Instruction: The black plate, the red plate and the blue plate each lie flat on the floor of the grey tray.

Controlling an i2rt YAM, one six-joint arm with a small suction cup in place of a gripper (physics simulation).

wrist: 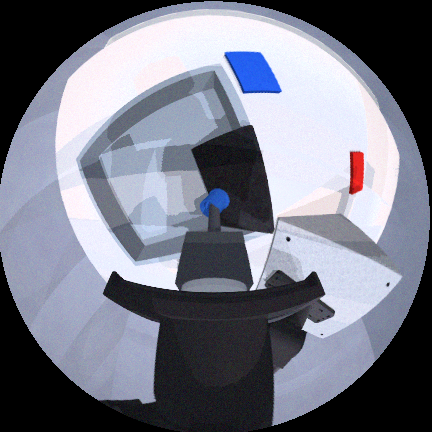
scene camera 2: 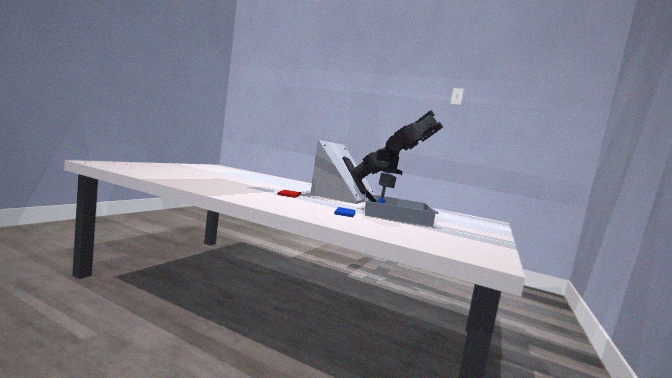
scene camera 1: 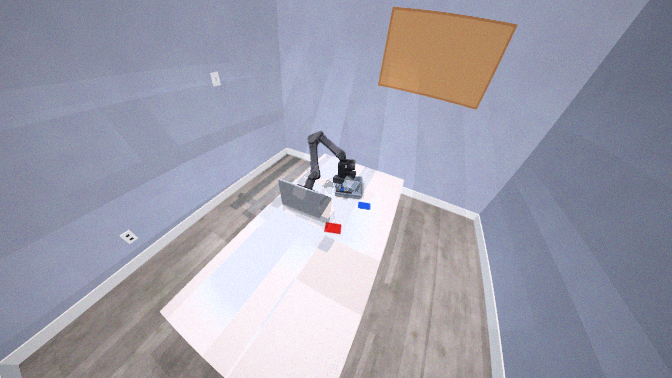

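Pixels of known places: hand, tool point: point(wrist: 213, 197) point(scene camera 1: 342, 190); arm's base, link origin: point(scene camera 2: 354, 176).
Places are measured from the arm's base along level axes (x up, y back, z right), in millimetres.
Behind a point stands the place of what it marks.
The suction cup point(scene camera 1: 342, 189) point(scene camera 2: 381, 200) point(wrist: 216, 200) is blue and points down at the near-arm side of the grey tray point(scene camera 1: 350, 196) {x -80, y -261, z -199 mm} point(scene camera 2: 400, 212) {x -70, y -289, z -341 mm} point(wrist: 115, 230) {x -56, y -114, z -380 mm}. It is off (open), over the black plate point(wrist: 235, 175) {x -54, y -211, z -200 mm}, at or very near its top. In the wrist view the black plate overlaps the tray's inside and covers part of one side wall and rim; whether it lies flat is unclear. The blue plate point(scene camera 1: 364, 205) {x -89, y -391, z -183 mm} point(scene camera 2: 345, 212) {x -89, y -421, z -203 mm} point(wrist: 253, 72) {x -89, y -378, z -185 mm} lies flat on the table beside the tray. The red plate point(scene camera 1: 333, 228) {x -89, y -307, z 128 mm} point(scene camera 2: 289, 193) {x -88, y -330, z 101 mm} point(wrist: 356, 172) {x -89, y -296, z 109 mm} lies flat on the table, farther from the tray.
A grey slanted stand point(scene camera 1: 304, 199) {x 37, y -71, z 123 mm} point(scene camera 2: 325, 172) {x 6, y -173, z 49 mm} point(wrist: 345, 270) {x 28, y -125, z 6 mm} rises beside the arm, on the same table point(scene camera 1: 300, 310) {x -99, y -428, z 623 mm} point(scene camera 2: 240, 202) {x -99, y -620, z 63 mm}, between the tray and the red plate's side. The tray's raised walls surround its floor.
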